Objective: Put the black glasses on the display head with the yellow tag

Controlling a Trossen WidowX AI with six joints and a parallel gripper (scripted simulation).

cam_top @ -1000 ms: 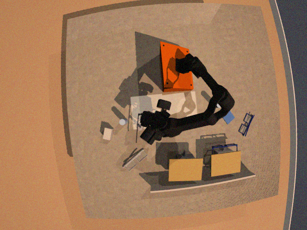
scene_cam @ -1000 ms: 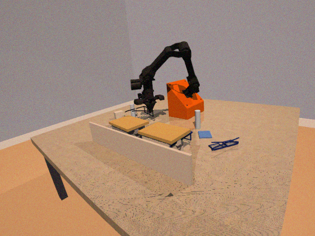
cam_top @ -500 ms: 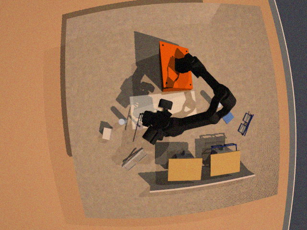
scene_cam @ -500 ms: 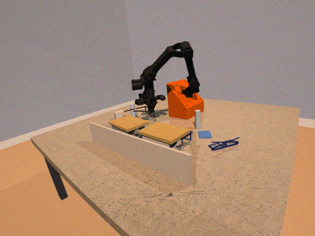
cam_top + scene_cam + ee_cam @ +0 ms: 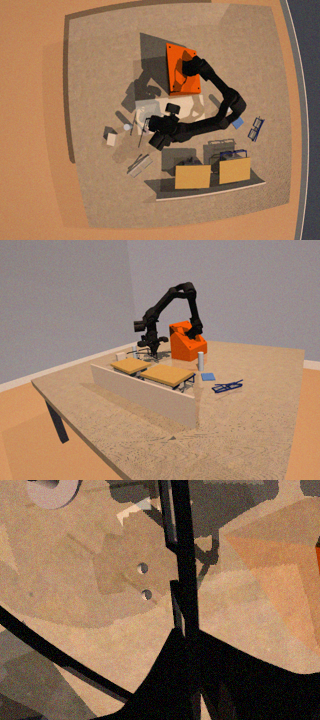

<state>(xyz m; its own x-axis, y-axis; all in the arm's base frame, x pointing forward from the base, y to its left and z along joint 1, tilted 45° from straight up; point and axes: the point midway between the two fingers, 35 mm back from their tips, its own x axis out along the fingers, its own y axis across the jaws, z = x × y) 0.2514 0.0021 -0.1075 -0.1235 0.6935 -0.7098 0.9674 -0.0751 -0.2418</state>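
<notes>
The pale upright cylinder lies 5 cm ahead of my gripper tip, 11 cm to the right of it and 4 cm below it. Also, from my gripper tip: white box: 9 cm ahead, 28 cm to the right, 3 cm below; then blue tag: 3 cm behind, 37 cm to the left, 6 cm below; then low white wall: 34 cm ahead, 26 cm to the left, 1 cm below.
</notes>
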